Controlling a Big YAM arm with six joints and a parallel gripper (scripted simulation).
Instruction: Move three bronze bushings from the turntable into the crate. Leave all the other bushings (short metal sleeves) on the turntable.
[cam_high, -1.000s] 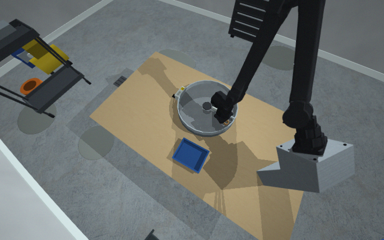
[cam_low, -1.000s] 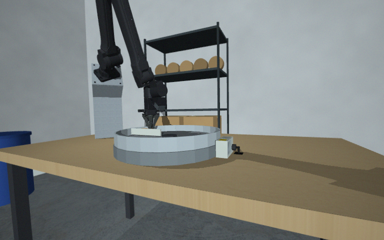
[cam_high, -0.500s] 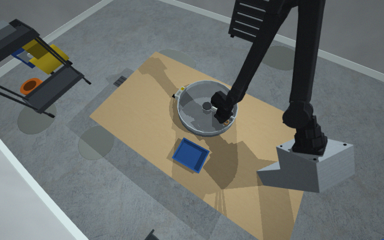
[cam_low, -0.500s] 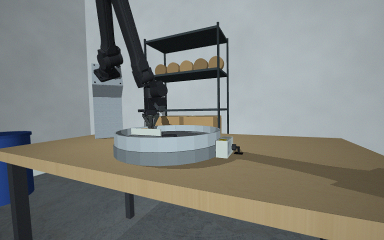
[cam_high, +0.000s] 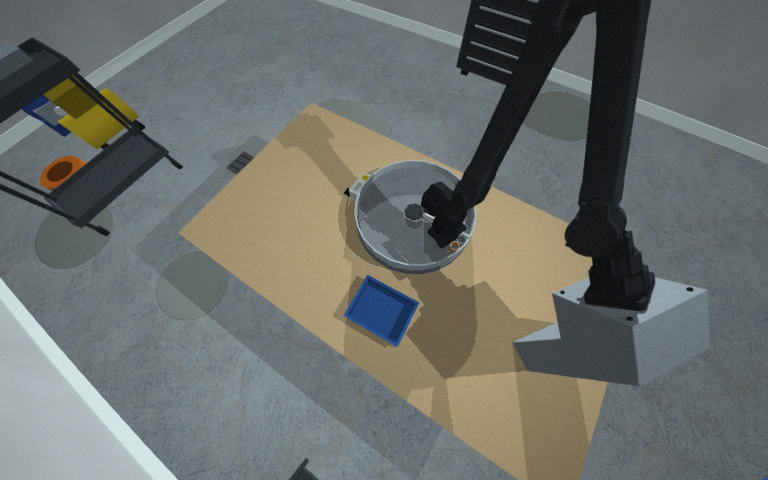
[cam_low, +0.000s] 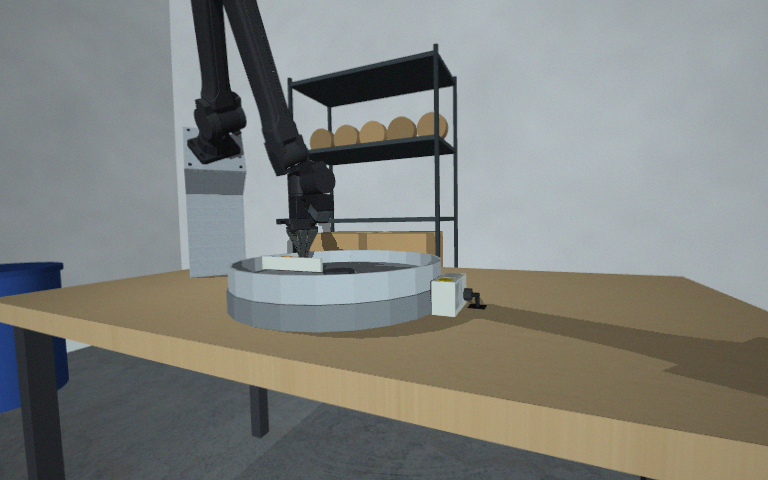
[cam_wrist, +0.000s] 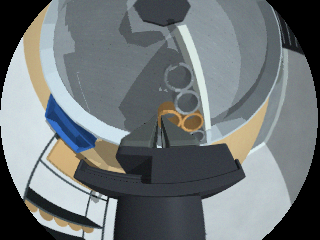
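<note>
Now: the blue crate 90 mm ahead of my hand, 280 mm to the left of it and 60 mm below it. Also, from my hand: grey turntable 130 mm ahead, 80 mm to the right, 30 mm below.
</note>
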